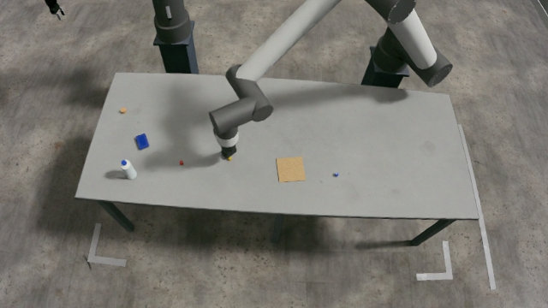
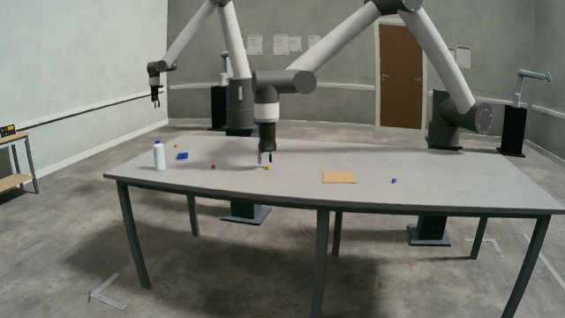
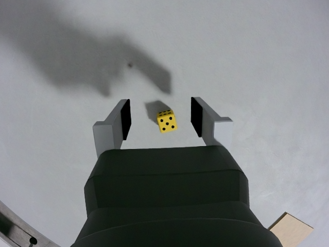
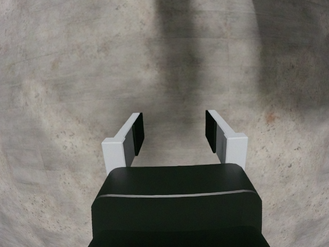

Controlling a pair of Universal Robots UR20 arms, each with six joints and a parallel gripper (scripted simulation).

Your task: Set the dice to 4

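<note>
Right now the yellow die is 40 mm below my left hand, 20 mm to the left of it and 10 mm ahead of it. Round my left hand: red die (240 mm to the right, 70 mm ahead, 40 mm below); then blue block (490 mm to the right, 30 mm below, 20 mm behind); then tan mat (350 mm to the left, 40 mm below, 20 mm ahead).
</note>
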